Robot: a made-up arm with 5 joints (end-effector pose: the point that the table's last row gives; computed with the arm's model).
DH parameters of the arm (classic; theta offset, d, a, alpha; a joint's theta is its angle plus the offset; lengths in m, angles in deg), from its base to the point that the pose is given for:
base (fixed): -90 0.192 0.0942 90
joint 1: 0 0.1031 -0.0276 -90
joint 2: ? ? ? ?
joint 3: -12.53 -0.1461 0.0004 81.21
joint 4: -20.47 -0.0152 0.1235 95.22
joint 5: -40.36 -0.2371 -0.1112 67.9
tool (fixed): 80.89 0.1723 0 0
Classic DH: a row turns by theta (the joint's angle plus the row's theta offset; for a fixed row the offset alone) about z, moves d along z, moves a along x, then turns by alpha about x.
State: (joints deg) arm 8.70 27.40 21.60 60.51 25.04
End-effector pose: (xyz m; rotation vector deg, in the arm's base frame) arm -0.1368 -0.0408 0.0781 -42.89 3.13 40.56
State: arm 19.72 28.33 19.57 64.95 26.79
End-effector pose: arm -0.1414 -0.0536 0.0745 -51.06 9.72 37.54
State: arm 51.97 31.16 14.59 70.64 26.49
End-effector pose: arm -0.1461 -0.1069 0.0665 -81.04 24.33 31.44
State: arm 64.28 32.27 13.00 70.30 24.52
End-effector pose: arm -0.1458 -0.1338 0.0703 -94.23 29.42 30.71
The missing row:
joint 2: 69.43 -0.221 0.1292 88.52
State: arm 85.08 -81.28 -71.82 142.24 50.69
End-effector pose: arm 0.0751 -0.1492 0.4788 27.58 -1.34 -128.76
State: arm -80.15 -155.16 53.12 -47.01 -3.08
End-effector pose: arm -0.2956 -0.0093 0.1622 25.23 58.41 22.17
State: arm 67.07 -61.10 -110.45 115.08 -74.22
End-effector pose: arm 0.0214 -0.1096 0.2210 -72.14 120.44 -16.40
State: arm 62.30 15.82 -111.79 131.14 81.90
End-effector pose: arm 0.3277 -0.1789 0.0342 -24.54 84.90 -114.21
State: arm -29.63 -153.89 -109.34 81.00 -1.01
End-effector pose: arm -0.3585 -0.1567 0.0489 138.86 44.69 -52.70
